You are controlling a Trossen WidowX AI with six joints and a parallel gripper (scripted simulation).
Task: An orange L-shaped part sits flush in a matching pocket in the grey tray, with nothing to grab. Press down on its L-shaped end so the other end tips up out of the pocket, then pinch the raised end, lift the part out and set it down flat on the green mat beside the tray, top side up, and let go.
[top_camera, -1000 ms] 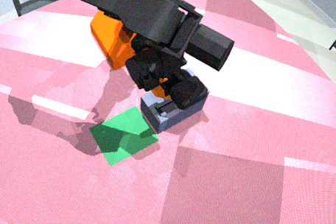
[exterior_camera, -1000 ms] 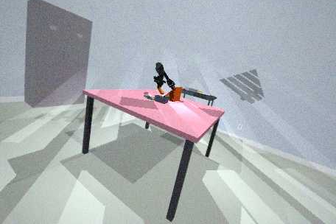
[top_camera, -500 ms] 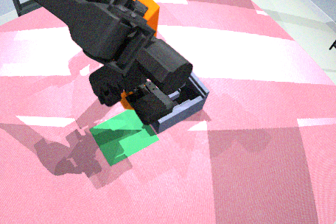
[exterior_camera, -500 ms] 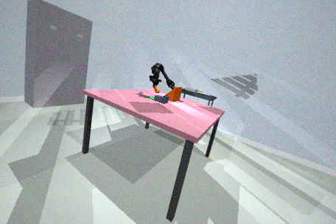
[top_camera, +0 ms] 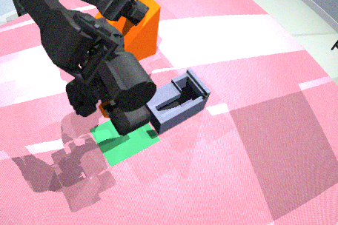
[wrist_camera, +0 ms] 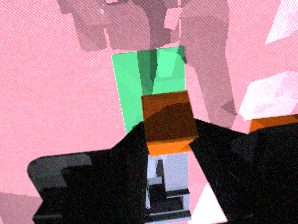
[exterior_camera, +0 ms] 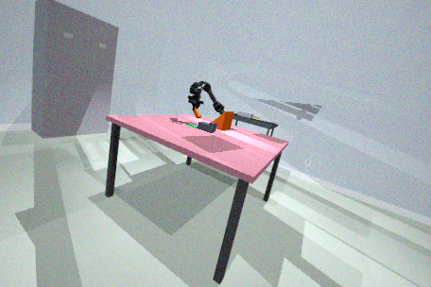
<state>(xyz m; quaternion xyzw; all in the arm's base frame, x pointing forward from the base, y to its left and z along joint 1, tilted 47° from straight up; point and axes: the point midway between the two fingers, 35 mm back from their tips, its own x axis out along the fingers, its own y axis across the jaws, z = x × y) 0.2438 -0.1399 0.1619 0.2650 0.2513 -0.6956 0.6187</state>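
Right now the green mat is 20 mm to the left of my gripper tip and 160 mm below it. The rest, counted from my gripper tip: orange L-shaped part (10 mm behind, 30 mm to the left, 30 mm below).
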